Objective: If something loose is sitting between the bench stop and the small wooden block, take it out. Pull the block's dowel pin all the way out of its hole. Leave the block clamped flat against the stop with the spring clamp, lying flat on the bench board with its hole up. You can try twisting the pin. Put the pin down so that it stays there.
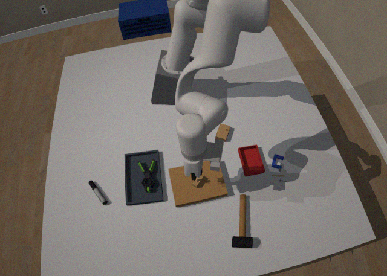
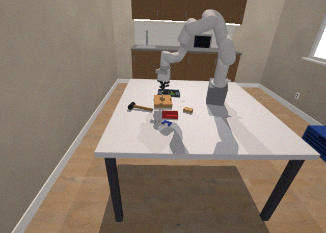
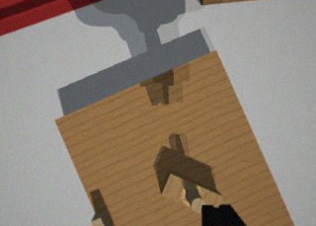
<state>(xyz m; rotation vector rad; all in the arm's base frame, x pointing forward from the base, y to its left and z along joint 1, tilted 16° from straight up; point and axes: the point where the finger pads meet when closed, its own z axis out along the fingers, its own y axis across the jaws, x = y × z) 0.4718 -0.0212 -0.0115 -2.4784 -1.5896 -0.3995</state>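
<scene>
Now: hand 90 mm above the dowel pin. Round my hand: red box 240 mm to the left, 140 mm below, 40 mm behind; grey tray 210 mm to the right, 140 mm below, 80 mm behind; small wooden block 110 mm below.
</scene>
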